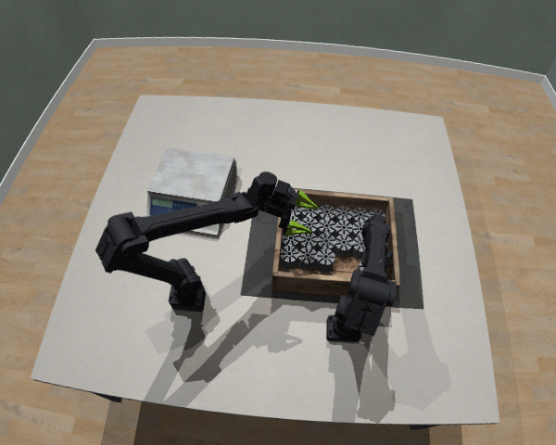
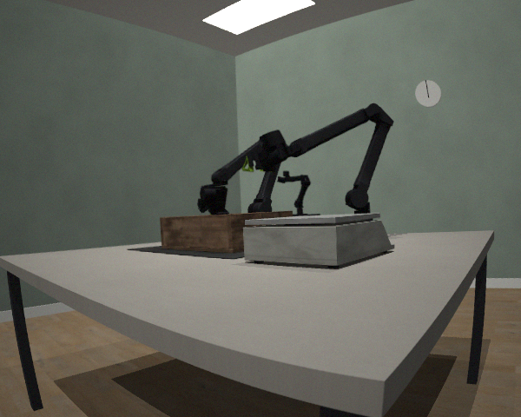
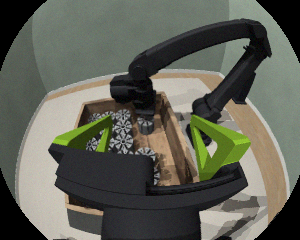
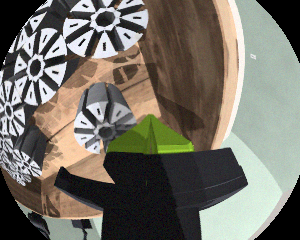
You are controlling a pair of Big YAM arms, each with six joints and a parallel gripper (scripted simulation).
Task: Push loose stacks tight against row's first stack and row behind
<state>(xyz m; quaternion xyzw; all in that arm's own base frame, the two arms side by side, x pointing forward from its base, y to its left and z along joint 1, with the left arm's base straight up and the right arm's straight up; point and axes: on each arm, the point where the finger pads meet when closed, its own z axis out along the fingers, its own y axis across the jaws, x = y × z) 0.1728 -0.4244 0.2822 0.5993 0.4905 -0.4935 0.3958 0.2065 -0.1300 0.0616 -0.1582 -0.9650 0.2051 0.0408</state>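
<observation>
Now: right hand 180 mm to the right of the wooden crate, 90 mm short of it and 40 mm above it. The rest, counted from my right hand: dark mat 180 mm to the left, 140 mm ahead, 80 mm below.
</observation>
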